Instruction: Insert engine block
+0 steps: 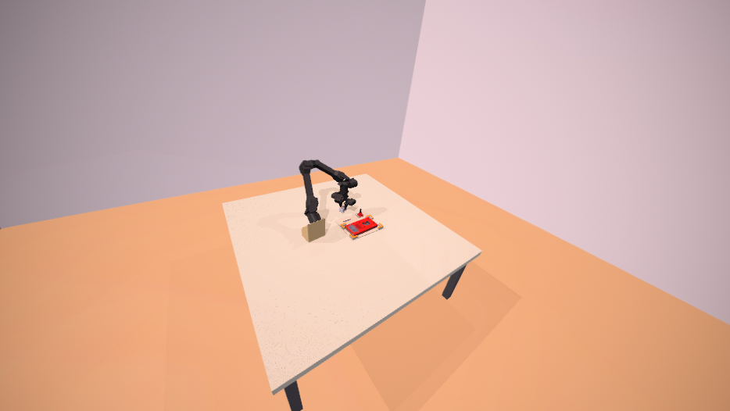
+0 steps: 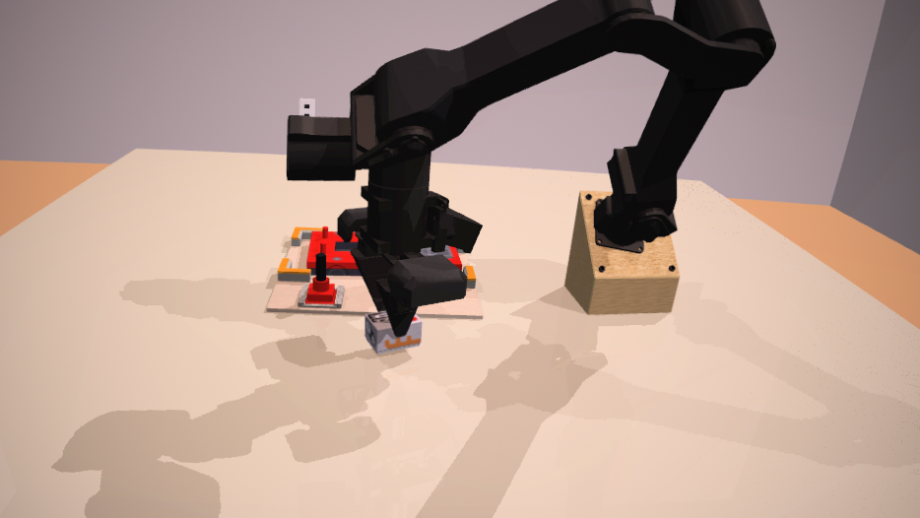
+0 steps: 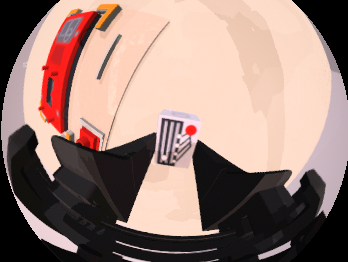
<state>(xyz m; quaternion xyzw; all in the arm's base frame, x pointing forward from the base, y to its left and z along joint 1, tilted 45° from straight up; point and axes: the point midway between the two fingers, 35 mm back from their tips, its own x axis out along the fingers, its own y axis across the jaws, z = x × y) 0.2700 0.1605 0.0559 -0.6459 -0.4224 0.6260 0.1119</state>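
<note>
Right now my gripper tip is 3 cm short of the pale plate, 20 cm to the left of it and 2 cm above it. Also, from my gripper tip: black post (9 cm ahead, 11 cm to the right, 1 cm above); then grey engine block (1 cm below).
</note>
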